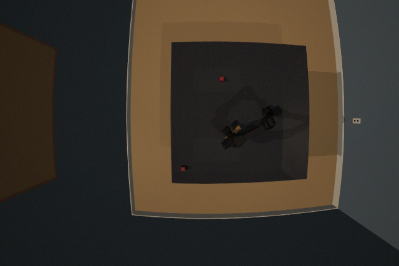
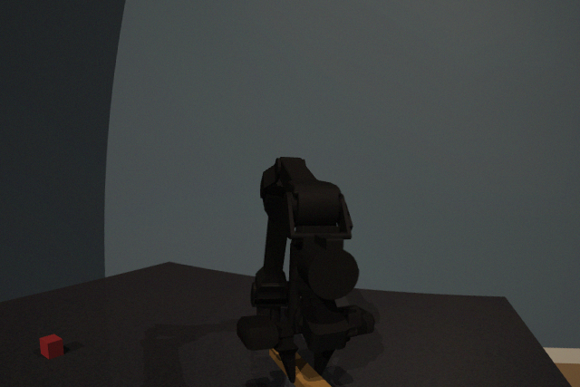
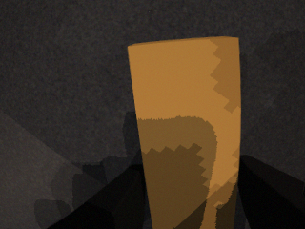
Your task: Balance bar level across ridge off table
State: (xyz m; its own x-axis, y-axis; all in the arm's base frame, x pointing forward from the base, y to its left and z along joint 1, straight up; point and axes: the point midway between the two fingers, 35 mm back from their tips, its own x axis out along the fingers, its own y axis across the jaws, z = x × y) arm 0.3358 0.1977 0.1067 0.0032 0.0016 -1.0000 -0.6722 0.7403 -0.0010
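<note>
Now: gripper tip 2 cm past the orange bar and 2 cm to the left of it.
</note>
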